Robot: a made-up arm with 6 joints.
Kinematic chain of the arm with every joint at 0, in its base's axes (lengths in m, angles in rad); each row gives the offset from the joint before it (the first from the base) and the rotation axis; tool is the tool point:
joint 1: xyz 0 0 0.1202 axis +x
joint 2: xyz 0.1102 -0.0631 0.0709 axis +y
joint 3: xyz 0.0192 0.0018 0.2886 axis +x
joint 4: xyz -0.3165 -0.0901 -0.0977 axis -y
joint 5: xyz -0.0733 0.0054 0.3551 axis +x
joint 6: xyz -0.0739 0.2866 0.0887 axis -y
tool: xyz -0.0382 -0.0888 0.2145
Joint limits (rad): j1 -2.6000..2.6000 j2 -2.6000..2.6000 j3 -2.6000..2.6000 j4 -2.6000..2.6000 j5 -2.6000..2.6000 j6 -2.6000..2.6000
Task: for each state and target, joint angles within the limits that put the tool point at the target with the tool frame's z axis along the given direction. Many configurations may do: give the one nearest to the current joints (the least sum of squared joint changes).
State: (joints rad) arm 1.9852 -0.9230 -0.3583 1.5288 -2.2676 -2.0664
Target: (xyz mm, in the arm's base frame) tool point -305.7 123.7 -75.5 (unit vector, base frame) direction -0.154 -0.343 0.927
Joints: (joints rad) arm 1.3943 -1.2289 -0.8823 1.4901 -2.4322 -1.0924
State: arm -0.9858 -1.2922 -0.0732 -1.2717 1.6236 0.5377
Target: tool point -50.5 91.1 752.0 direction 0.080 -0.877 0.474
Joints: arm -1.1458 -0.7154 0.3302 -1.2789 1.9695 -0.1177
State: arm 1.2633 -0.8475 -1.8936 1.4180 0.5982 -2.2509
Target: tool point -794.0 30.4 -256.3 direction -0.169 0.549 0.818
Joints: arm 1.5405 -0.5812 -1.8287 2.1191 0.8782 -1.7286
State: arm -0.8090 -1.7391 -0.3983 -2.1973 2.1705 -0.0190
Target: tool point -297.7 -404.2 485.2 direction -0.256 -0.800 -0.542
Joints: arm -0.1599 -0.9427 -0.3392 -1.4852 2.4436 -0.3531
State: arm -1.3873 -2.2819 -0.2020 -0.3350 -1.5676 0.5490
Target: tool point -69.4 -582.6 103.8 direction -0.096 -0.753 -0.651
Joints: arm -1.7040 -2.2091 -0.0550 -0.7713 -1.5200 0.7681
